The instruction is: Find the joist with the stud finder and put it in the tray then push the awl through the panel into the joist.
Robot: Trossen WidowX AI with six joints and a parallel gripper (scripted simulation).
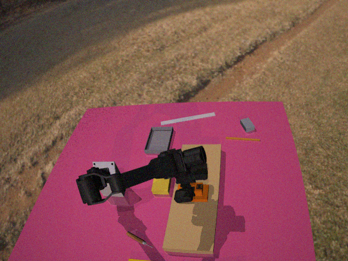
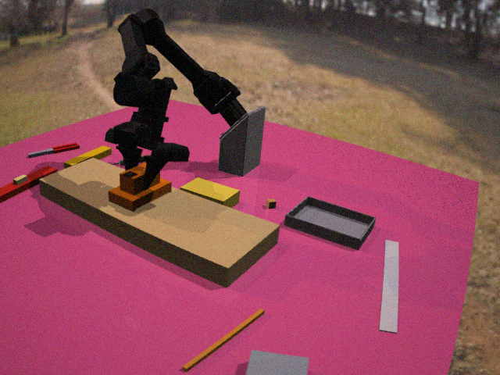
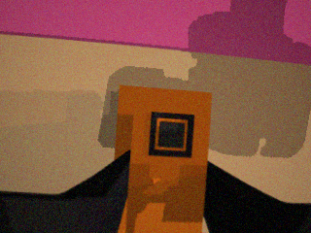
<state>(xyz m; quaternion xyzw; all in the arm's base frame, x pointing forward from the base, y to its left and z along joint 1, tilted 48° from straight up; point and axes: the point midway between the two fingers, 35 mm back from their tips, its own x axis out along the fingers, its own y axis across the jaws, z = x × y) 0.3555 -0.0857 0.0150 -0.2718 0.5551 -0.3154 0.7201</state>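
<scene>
My gripper tip is now 370 mm to the right of the tray, 160 mm past it and 50 mm above it. From my gripper tip the other things lie so: awl 210 mm behind, 190 mm to the right, 60 mm below; then small tan cube 220 mm to the left, 190 mm behind, 60 mm below; then orange stud finder 20 mm above, 10 mm ahead.
</scene>
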